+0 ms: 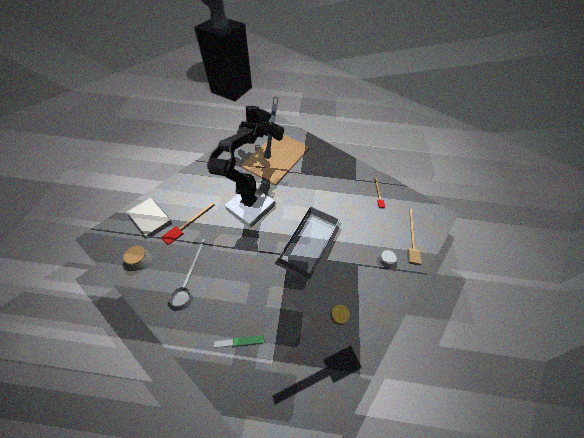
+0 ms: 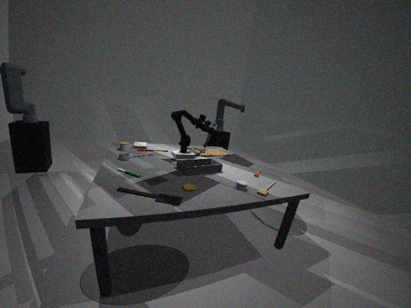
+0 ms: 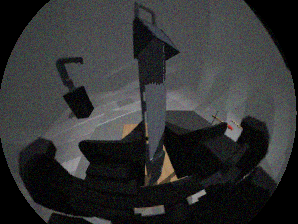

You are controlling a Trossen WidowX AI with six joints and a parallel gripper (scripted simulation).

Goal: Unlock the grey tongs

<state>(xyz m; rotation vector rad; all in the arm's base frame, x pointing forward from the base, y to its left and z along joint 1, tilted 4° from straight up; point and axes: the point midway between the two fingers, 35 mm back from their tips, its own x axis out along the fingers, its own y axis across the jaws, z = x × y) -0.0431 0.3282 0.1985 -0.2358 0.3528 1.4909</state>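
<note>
My gripper tip is 210 mm above the wooden board. From my gripper tip the other things lie so: white block (670 mm to the right, 300 mm behind, 210 mm below); roasting tin (420 mm ahead, 400 mm to the right, 190 mm below); cork-lidded jar (840 mm to the right, 190 mm below, 170 mm behind).
</note>
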